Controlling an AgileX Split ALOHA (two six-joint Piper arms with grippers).
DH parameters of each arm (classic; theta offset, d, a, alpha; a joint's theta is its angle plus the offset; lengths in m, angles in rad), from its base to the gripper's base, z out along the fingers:
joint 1: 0 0.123 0 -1.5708
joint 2: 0.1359 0 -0.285 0
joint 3: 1.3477 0 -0.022 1.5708
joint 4: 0 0.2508 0 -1.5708
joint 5: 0 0 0.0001 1.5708
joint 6: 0 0.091 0 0
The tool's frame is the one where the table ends.
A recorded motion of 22 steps. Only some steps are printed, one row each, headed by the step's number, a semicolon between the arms.
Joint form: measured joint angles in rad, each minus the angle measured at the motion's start. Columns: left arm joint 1, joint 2, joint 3, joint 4, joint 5, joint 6; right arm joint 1, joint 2, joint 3, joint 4, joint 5, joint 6.
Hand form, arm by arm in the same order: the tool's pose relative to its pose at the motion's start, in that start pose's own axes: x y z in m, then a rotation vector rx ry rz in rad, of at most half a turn. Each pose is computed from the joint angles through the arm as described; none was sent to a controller.
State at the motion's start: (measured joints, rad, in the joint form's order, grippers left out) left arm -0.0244 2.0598 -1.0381 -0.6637 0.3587 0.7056; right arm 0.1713 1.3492 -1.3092 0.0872 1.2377 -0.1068
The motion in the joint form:
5: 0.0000 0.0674 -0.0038 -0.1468 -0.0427 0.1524; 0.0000 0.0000 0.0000 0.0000 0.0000 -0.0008
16: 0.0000 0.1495 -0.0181 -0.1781 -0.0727 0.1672; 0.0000 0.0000 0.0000 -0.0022 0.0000 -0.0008
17: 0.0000 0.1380 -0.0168 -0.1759 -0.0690 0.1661; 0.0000 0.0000 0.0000 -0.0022 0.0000 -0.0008
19: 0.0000 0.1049 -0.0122 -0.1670 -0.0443 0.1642; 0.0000 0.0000 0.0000 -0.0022 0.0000 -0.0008
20: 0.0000 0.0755 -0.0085 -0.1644 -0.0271 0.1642; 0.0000 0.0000 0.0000 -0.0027 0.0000 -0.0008
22: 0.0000 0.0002 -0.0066 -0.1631 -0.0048 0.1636; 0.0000 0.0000 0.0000 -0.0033 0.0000 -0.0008
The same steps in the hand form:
5: 0.0049 0.0035 0.0211 0.0090 -0.0026 -0.0002; 0.0000 0.0000 0.0000 0.0000 0.0000 -0.0008
16: 0.0144 0.0096 0.0458 -0.0037 0.0371 -0.0299; 0.0000 -0.0002 0.0000 0.0021 0.0002 -0.0015
17: 0.0126 0.0088 0.0423 -0.0018 0.0300 -0.0268; 0.0000 -0.0002 0.0000 0.0021 0.0002 -0.0015
19: 0.0089 0.0054 0.0323 0.0138 0.0200 -0.0141; 0.0000 -0.0002 0.0000 0.0021 0.0002 -0.0015
20: 0.0054 0.0026 0.0233 0.0247 0.0066 -0.0058; 0.0000 -0.0002 0.0000 0.0025 0.0003 -0.0017
22: -0.0061 -0.0033 -0.0007 0.0363 -0.0498 0.0122; 0.0000 -0.0003 0.0000 0.0031 0.0003 -0.0019

